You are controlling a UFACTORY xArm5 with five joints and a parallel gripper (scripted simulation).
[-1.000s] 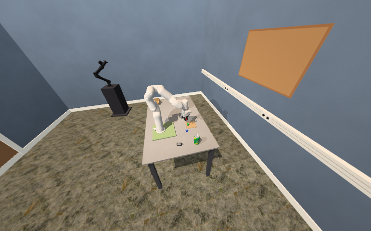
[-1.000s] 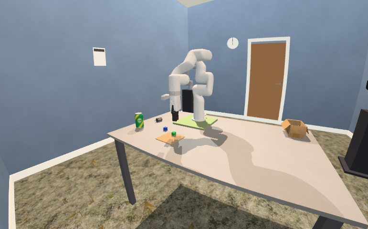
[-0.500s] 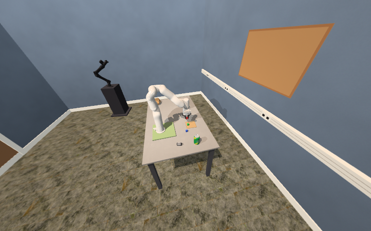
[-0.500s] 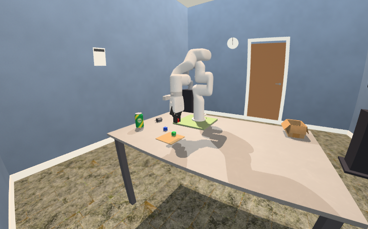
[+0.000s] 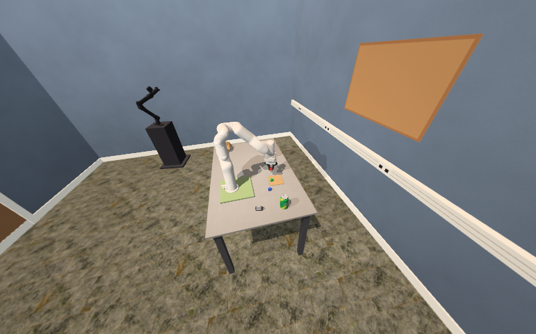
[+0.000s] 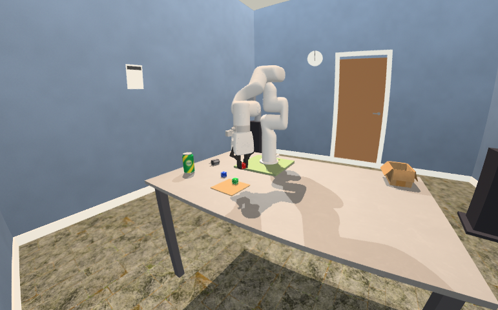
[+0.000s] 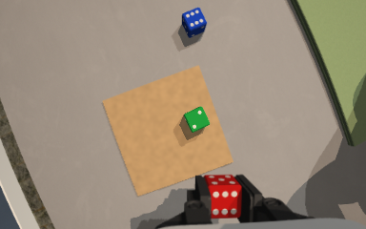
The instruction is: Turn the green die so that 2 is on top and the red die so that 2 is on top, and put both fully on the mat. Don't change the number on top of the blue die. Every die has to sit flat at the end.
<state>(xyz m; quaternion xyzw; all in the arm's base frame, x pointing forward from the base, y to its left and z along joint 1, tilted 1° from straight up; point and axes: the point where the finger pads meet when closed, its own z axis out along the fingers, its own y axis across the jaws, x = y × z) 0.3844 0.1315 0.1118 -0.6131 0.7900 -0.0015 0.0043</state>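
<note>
Now: hand 100 mm above the green die and 60 mm to the left of it. The rest, counted from my hand: blue die (180 mm to the right, 110 mm below, 30 mm behind); red die (10 mm below); mat (120 mm below, 50 mm to the right, 40 mm ahead).
</note>
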